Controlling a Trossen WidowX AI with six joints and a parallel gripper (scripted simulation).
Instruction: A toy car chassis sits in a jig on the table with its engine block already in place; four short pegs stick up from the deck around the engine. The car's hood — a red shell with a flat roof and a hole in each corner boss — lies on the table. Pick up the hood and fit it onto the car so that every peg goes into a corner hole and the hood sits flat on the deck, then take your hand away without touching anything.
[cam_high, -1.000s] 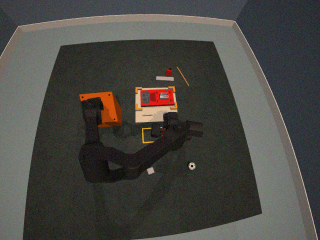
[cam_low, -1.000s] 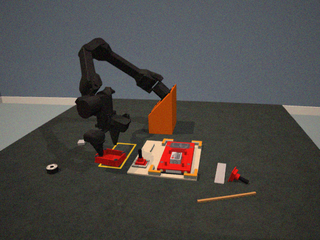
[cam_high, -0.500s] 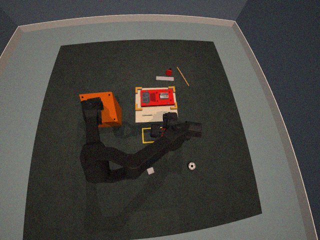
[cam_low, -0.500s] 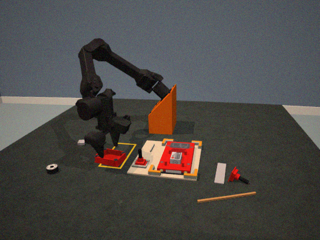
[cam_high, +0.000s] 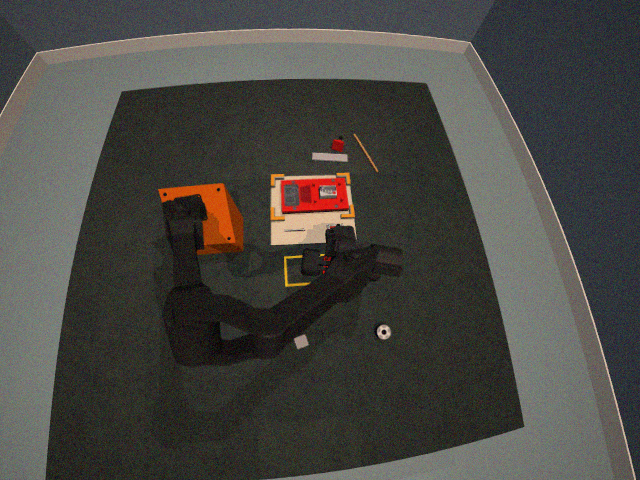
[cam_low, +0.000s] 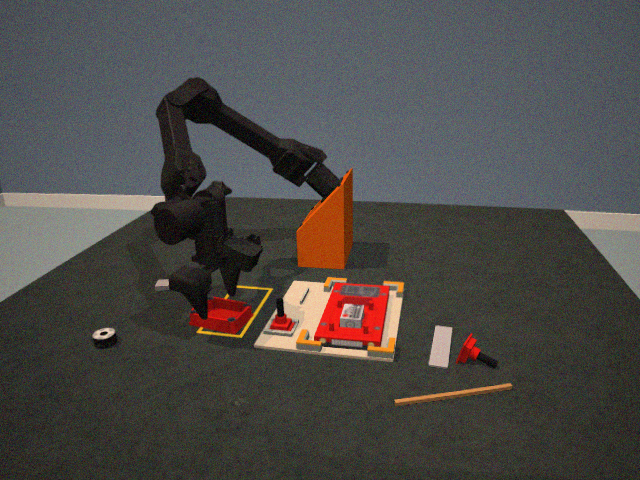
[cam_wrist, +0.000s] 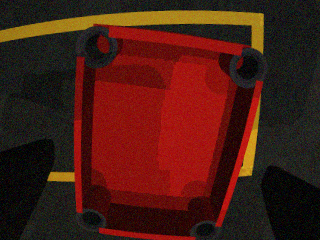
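Right now my gripper tip is 2 cm above the red hood. From my gripper tip the other things lie so: grey engine block 2 cm ahead, 25 cm to the left; then wooden stick 18 cm ahead, 40 cm to the left, 2 cm below; then white bar 5 cm ahead, 39 cm to the left, 3 cm below.
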